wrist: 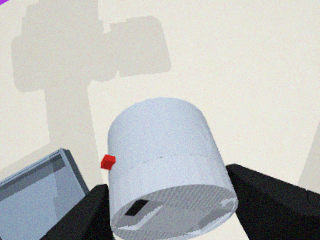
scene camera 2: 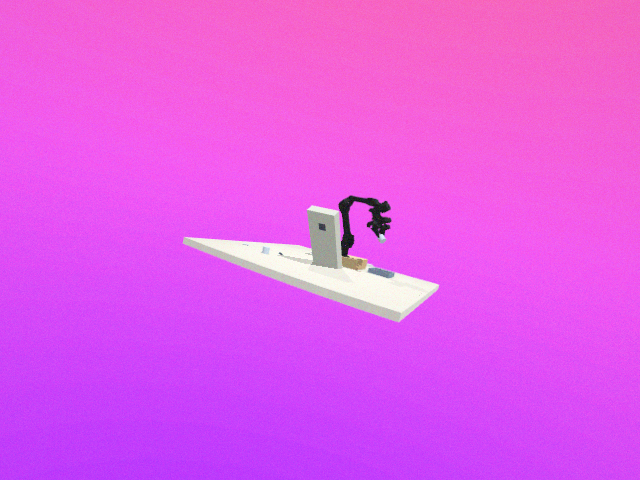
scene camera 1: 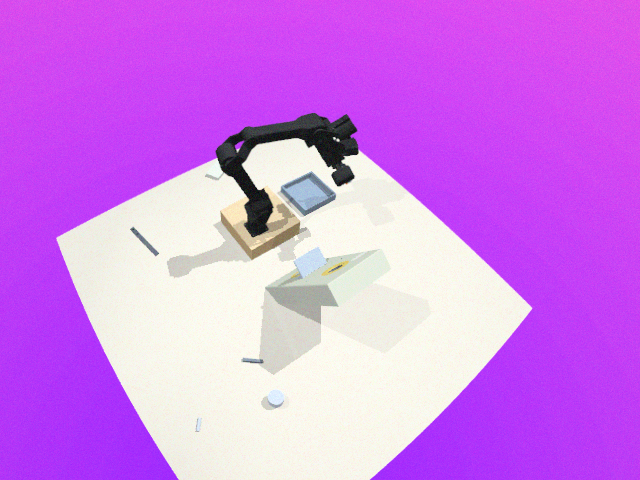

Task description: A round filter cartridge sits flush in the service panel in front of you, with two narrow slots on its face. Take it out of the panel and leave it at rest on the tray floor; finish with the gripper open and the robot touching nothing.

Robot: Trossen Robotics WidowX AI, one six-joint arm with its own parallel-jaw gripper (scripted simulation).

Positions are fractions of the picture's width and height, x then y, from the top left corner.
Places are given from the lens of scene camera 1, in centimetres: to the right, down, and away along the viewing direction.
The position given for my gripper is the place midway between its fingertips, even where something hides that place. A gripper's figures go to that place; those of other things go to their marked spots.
my gripper (scene camera 1: 0.54, 0.37): 8, -21, 131
grey-green service panel (scene camera 1: 0.52, 0.59): 3, 10, 94
